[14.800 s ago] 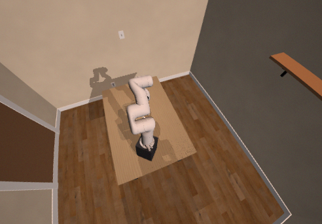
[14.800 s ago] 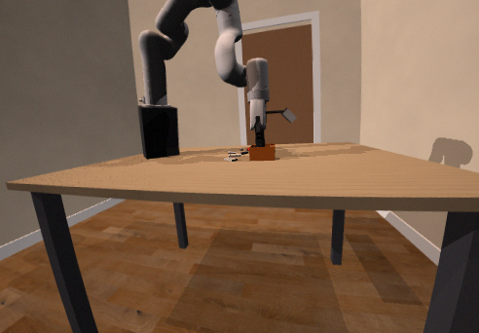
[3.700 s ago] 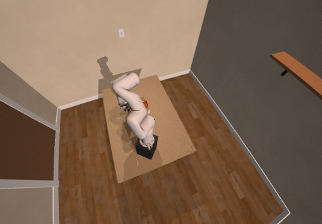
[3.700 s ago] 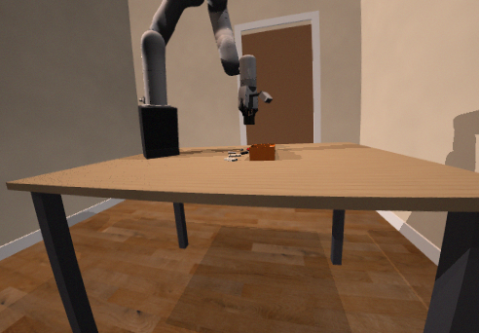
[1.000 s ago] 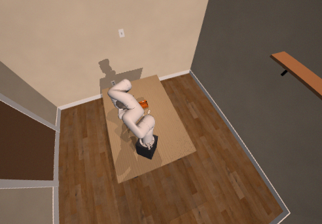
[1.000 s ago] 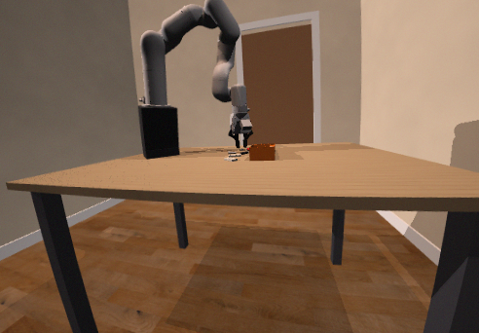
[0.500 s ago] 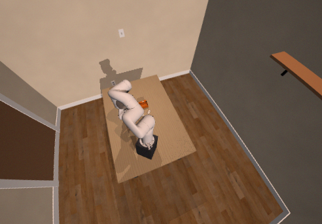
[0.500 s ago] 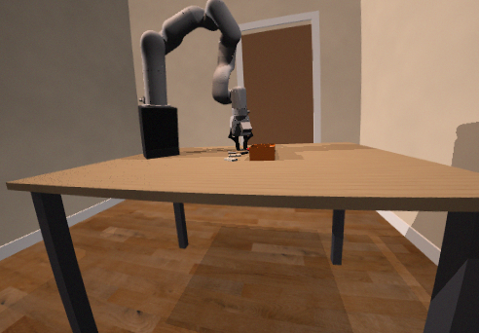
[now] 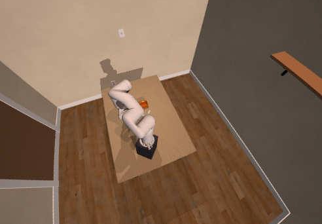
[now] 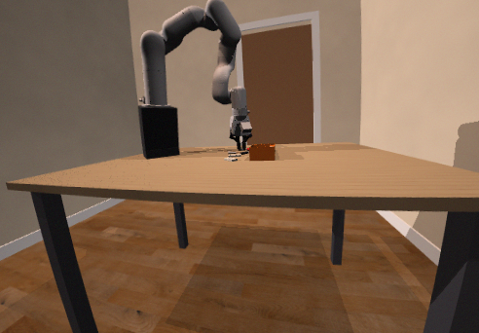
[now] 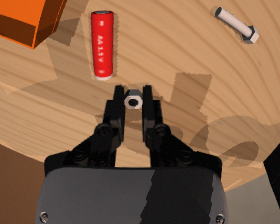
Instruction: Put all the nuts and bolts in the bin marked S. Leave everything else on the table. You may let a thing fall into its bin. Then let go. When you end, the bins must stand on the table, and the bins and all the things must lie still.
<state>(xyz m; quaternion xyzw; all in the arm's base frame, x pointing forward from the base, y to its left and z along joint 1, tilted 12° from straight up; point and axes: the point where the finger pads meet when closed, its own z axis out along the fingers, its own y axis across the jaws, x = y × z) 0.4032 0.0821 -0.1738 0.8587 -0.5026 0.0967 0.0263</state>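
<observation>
The red cylinder lies 4 cm ahead of my hand, 4 cm to the right of it and 2 cm below it. From my hand the other things lie so: grey metal bolt (3 cm behind, 10 cm to the right, 2 cm below); grey nut (2 cm below); dark cylinder (3 cm ahead, 12 cm to the right, 2 cm below).
</observation>
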